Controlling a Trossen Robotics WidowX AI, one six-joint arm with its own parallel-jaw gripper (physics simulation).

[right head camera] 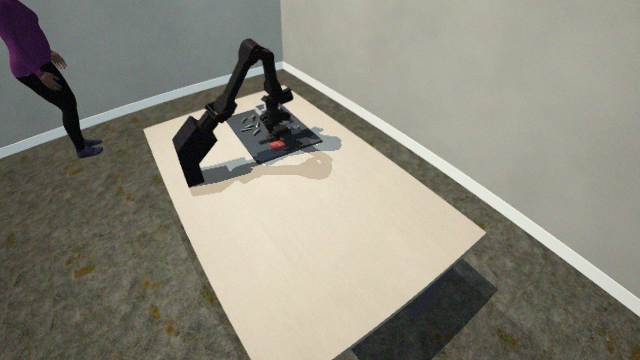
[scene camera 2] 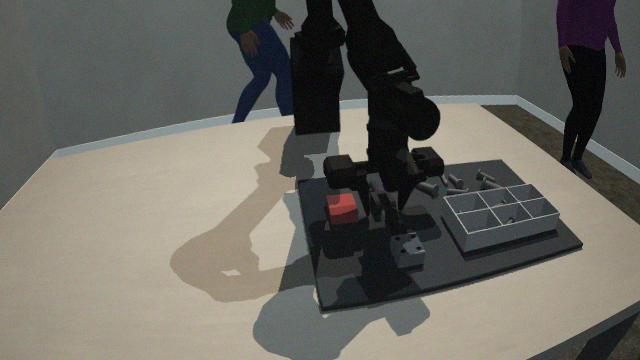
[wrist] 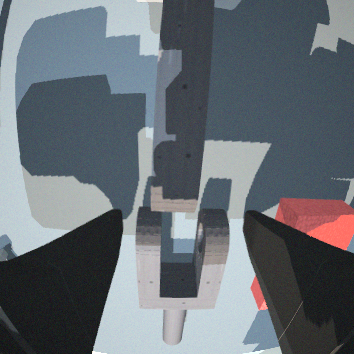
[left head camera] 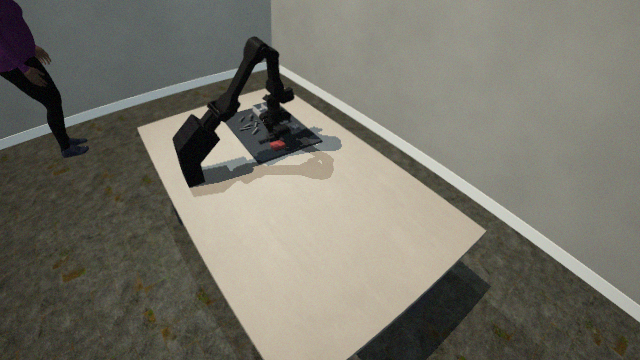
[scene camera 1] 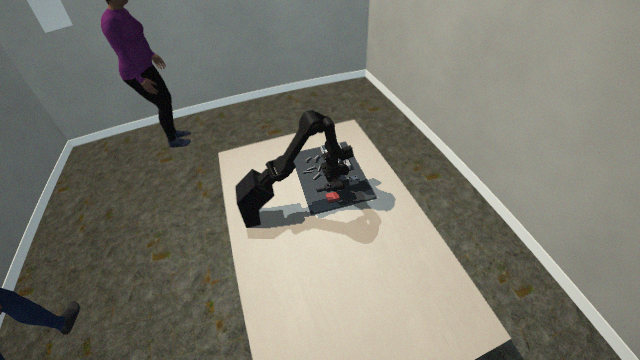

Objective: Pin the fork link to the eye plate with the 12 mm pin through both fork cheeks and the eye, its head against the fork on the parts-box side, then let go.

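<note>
The dark fork link lies with its round stem toward the bottom of the wrist view. A hole shows in its right cheek. The long dark eye plate runs in line with it and ends at the cheek tips, over the slot between the cheeks. My gripper is open and empty, pointing down, one finger outside each cheek with a gap on both sides. Several loose headed pins, one of them a thick pin, lie beside the parts box; I cannot tell which is 12 mm.
A red block stands close beyond the right finger in the wrist view. A grey block with dark holes stands at the eye plate's far end. Small pins lie in the box. Everything rests on the dark mat.
</note>
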